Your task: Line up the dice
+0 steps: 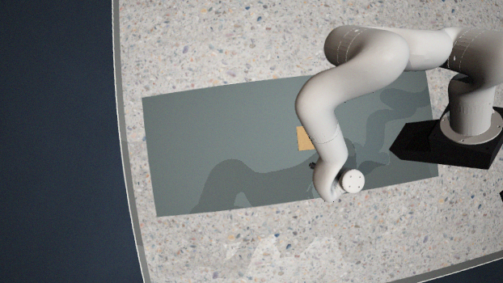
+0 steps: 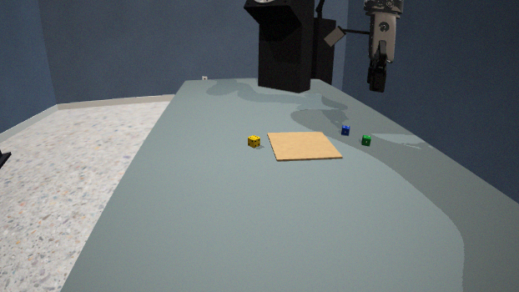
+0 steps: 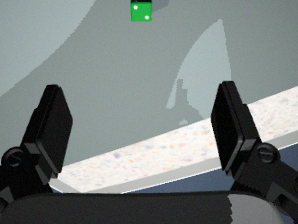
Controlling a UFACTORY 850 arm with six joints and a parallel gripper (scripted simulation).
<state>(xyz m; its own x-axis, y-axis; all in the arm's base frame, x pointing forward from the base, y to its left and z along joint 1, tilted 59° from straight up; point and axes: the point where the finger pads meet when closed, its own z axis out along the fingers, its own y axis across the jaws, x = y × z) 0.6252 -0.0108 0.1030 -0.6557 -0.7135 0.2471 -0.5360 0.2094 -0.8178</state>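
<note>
Now: the green die 140 mm below my hand. The rest, counted from my hand: blue die 140 mm below, 70 mm behind; then tan mat 150 mm below, 140 mm to the right, 70 mm behind; then yellow die 240 mm to the right, 140 mm below, 120 mm behind.
</note>
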